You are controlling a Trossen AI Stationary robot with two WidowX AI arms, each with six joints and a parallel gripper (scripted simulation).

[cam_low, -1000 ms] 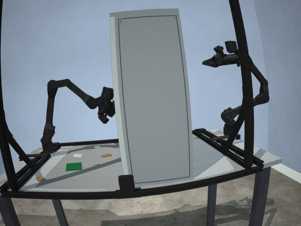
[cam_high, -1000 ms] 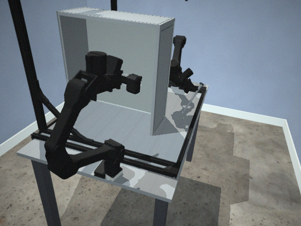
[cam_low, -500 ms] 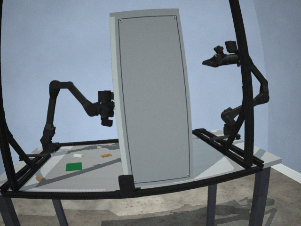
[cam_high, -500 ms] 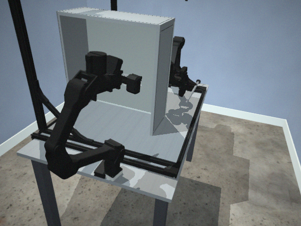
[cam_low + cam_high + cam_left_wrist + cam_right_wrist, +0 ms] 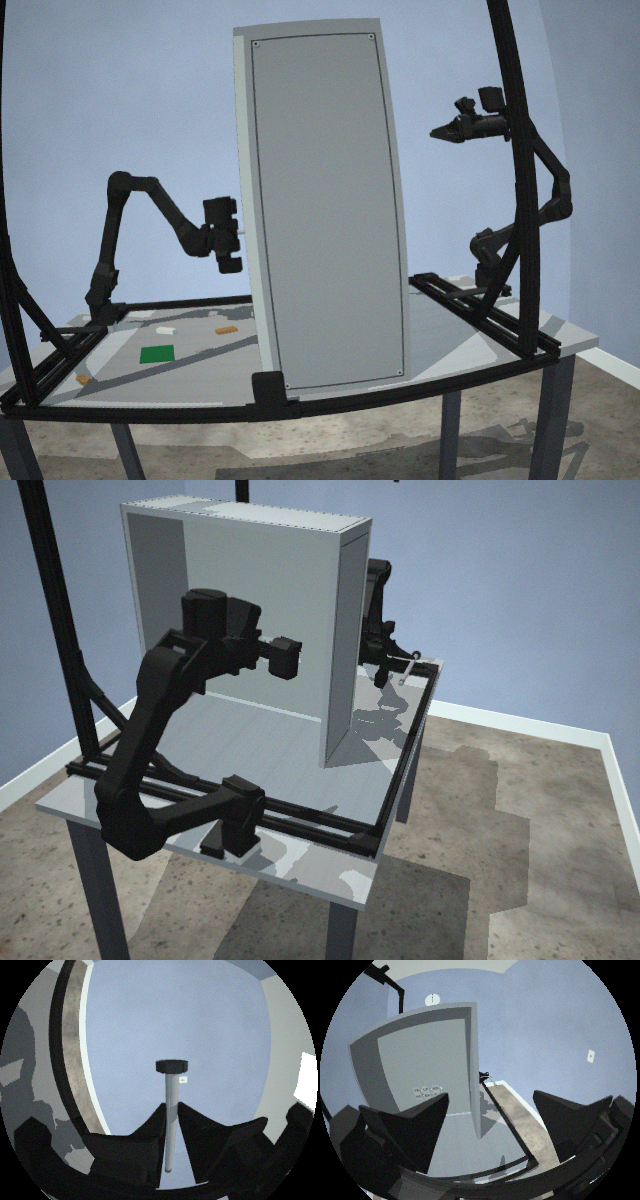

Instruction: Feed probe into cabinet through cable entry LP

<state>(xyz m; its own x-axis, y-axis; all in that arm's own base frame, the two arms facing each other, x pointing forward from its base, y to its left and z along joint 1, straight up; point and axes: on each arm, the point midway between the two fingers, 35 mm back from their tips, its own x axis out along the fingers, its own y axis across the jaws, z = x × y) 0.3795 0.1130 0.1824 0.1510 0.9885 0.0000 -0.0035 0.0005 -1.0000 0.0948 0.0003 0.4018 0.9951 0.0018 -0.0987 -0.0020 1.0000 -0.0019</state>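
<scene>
Right now the rod is 50 cm to the left of my right hand, 22 cm below it and 18 cm ahead of it. The rest, counted from my right hand: white block 72 cm to the left, 42 cm below, 7 cm behind; then green patch 71 cm to the left, 42 cm below, 23 cm behind; then LP label 45 cm to the left, 22 cm behind, 21 cm below.
The rod is 6 cm to the right of my left hand and 3 cm ahead of it. The rest, counted from my left hand: white block (21 cm behind, 20 cm below, 17 cm to the left); green patch (38 cm behind, 20 cm below, 15 cm to the left); LP label (36 cm behind, 11 cm to the right, 1 cm above).
</scene>
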